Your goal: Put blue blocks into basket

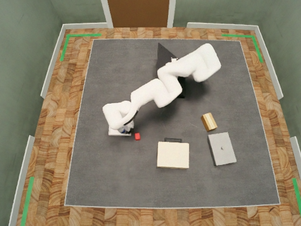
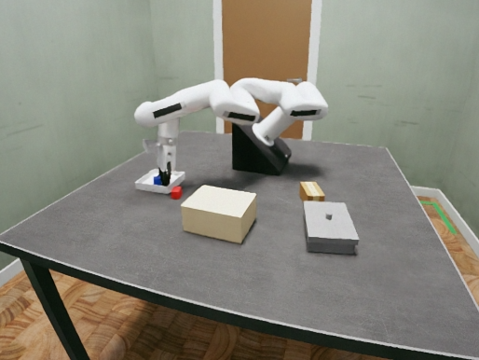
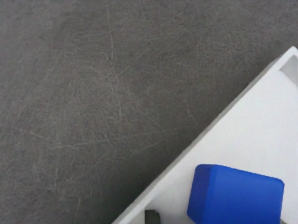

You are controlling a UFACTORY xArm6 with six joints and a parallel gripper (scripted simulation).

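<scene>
The white basket is 30 mm behind my hand, 30 mm to the right of it and 20 mm below it. The rest, counted from my hand: grey metal box (140 mm ahead, 610 mm to the left); then light wooden cabinet (170 mm ahead, 300 mm to the left, 10 mm above); then brown cardboard box (40 mm behind, 560 mm to the left, 10 mm above).
</scene>
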